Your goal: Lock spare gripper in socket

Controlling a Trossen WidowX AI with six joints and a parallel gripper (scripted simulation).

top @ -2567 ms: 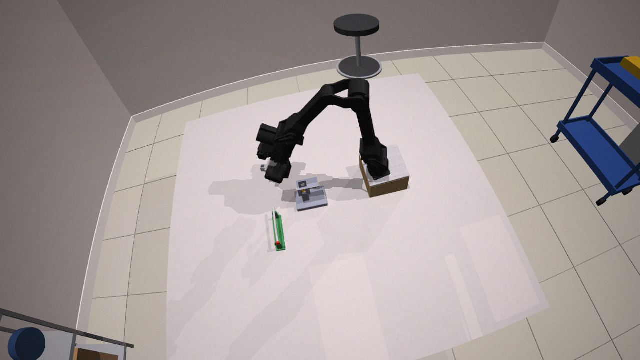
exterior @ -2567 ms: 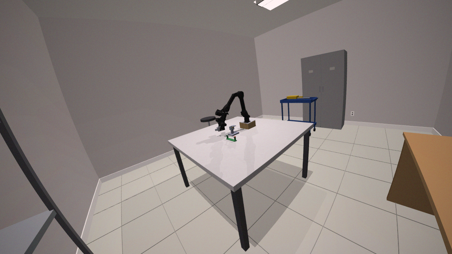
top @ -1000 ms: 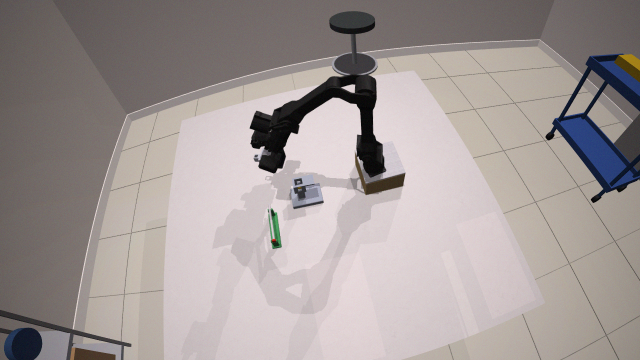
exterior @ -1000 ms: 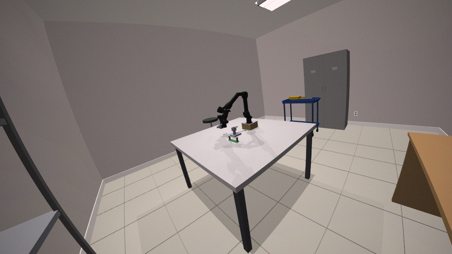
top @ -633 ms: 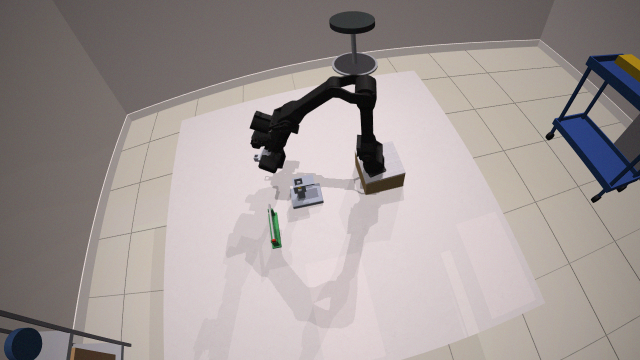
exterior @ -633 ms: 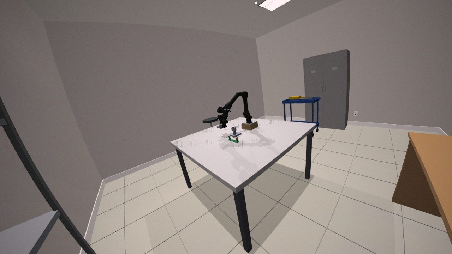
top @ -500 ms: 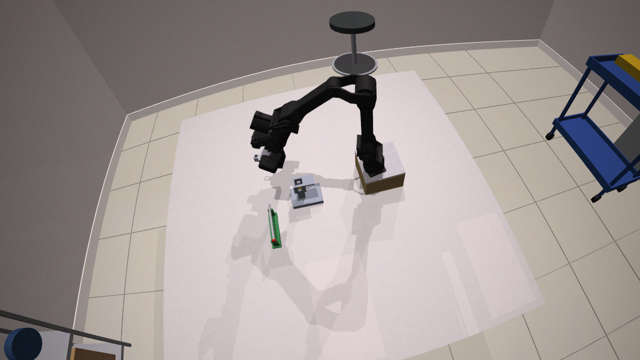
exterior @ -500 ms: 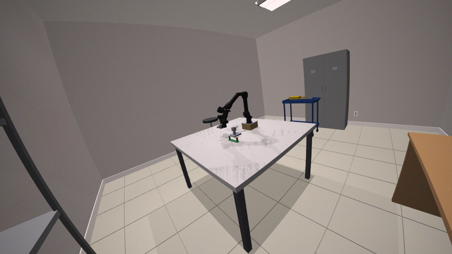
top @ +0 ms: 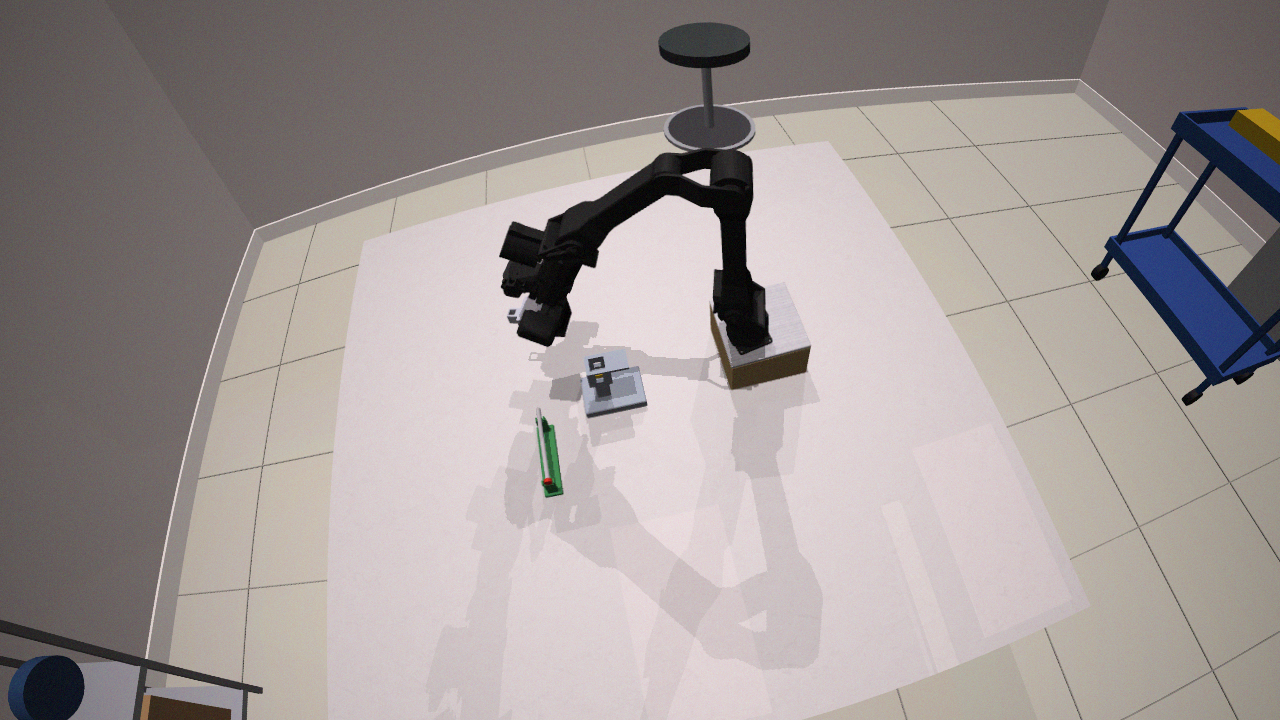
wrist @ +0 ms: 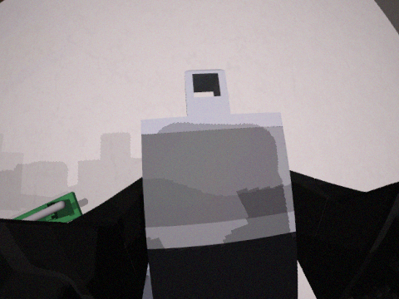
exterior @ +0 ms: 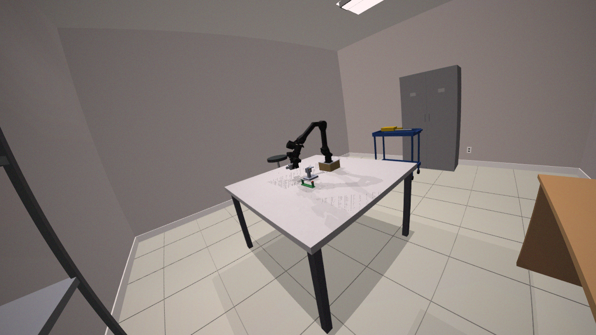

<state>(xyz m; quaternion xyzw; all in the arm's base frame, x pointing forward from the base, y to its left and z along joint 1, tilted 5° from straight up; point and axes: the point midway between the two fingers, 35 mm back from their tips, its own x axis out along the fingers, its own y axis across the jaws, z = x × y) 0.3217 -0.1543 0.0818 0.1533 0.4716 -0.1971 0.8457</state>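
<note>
My gripper tip is 10 mm below the spare gripper. The rest, counted from my gripper tip: green pin rest 60 mm ahead, 220 mm to the left, 90 mm below; grey mount 80 mm behind, 130 mm to the left, 60 mm below.
</note>
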